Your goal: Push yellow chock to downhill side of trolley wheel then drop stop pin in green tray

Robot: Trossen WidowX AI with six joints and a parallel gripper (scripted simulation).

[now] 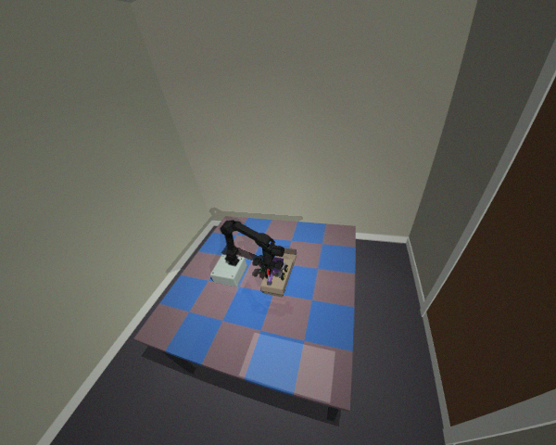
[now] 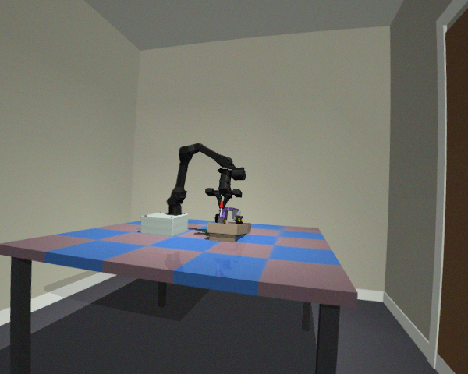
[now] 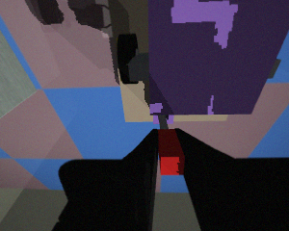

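My gripper tip is now 11 cm past the green tray, 18 cm to the right of it and 17 cm above it. From my gripper tip the other things lie so: red-headed stop pin right at my gripper tip; then ramp 1 cm ahead, 9 cm to the left, 11 cm below; then trolley 1 cm ahead, 9 cm to the left, 5 cm below.
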